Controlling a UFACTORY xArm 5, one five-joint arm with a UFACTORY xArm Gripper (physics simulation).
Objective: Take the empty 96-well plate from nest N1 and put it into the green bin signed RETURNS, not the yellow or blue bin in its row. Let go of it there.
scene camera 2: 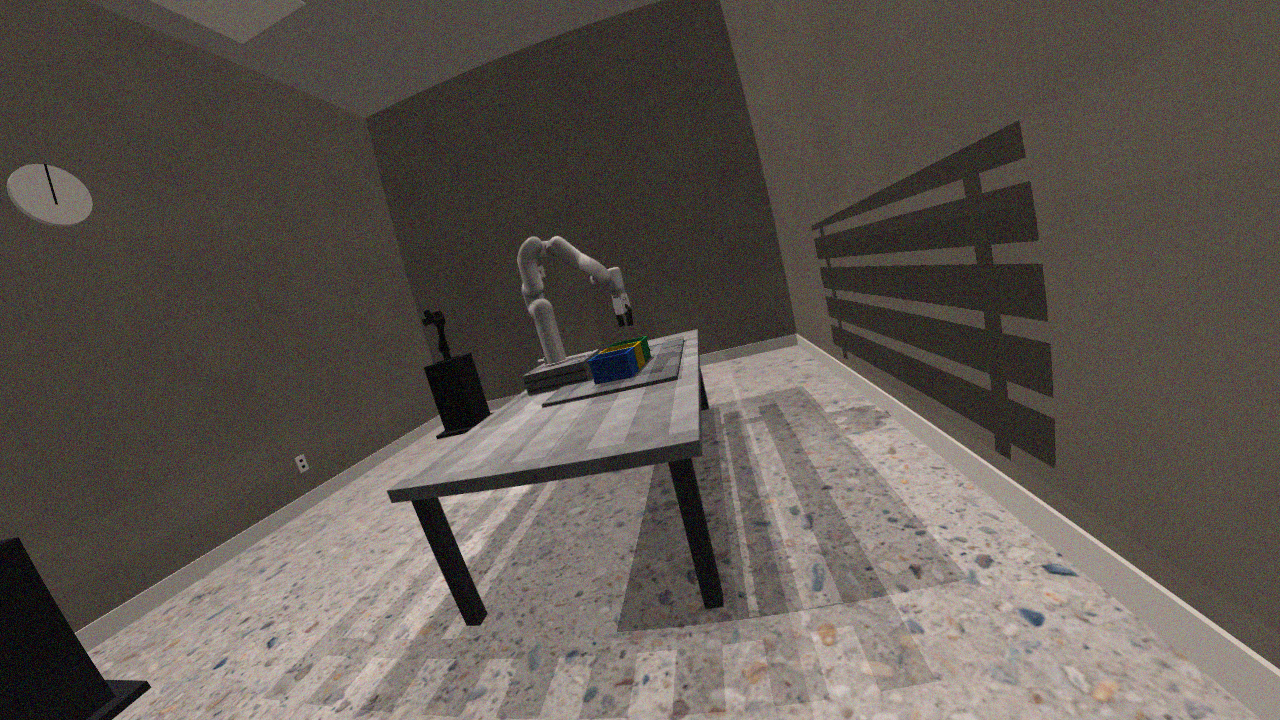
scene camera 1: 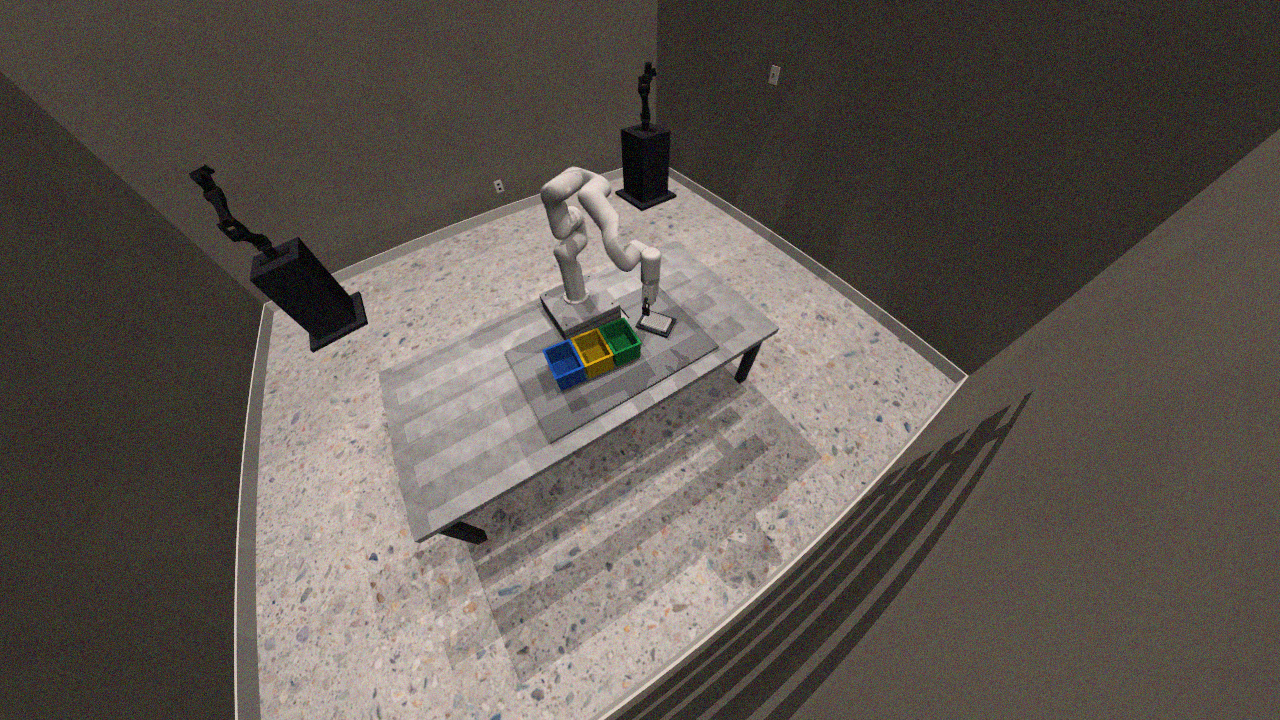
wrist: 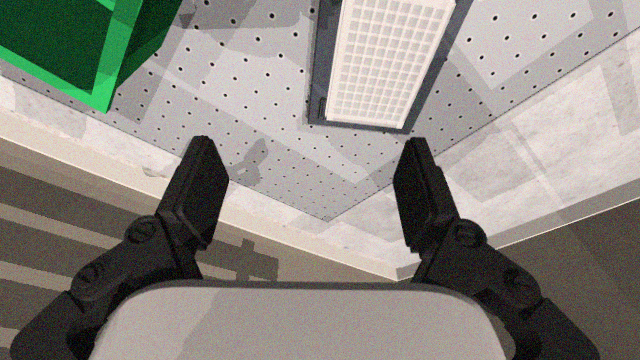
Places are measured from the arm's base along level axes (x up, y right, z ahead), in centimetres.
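Where they show: gripper, fingertip midpoint: (scene camera 2: 626,325) (scene camera 1: 649,307) (wrist: 309,158); arm's base at its link origin: (scene camera 2: 557,363) (scene camera 1: 576,295).
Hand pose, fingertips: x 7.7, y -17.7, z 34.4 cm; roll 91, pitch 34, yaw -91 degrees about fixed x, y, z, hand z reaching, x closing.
Each offset is from my fingertips to the top centre of the thing. Level surfaces: height alone.
The white 96-well plate {dx -13.2, dy -5.8, dz -1.6 cm} (scene camera 1: 657,323) (wrist: 387,62) lies in the dark frame of nest N1 {dx -14.1, dy -5.8, dz -1.6 cm} (wrist: 324,55) on the perforated board. Its wells look empty. In the wrist view the plate is at the top, right of centre, and its far part is cut off. My gripper (scene camera 1: 646,310) (scene camera 2: 625,321) (wrist: 309,158) is open, with nothing between its fingers. It is above the nest's side of the board, apart from the plate. The green bin {dx -5.9, dy +29.4, dz -1.9 cm} (scene camera 1: 619,340) (wrist: 112,55) stands beside the nest, at the upper left of the wrist view. The RETURNS sign cannot be read.
The yellow bin (scene camera 1: 592,351) stands against the green bin, and the blue bin (scene camera 1: 564,362) (scene camera 2: 613,364) is at the row's other end. The board {dx -15.9 cm} (scene camera 1: 554,420) lies on the grey table {dx -17.2 cm} (scene camera 1: 465,447). The robot's base stands behind the bins. Two black pedestals (scene camera 1: 308,291) (scene camera 1: 645,165) stand beyond the table.
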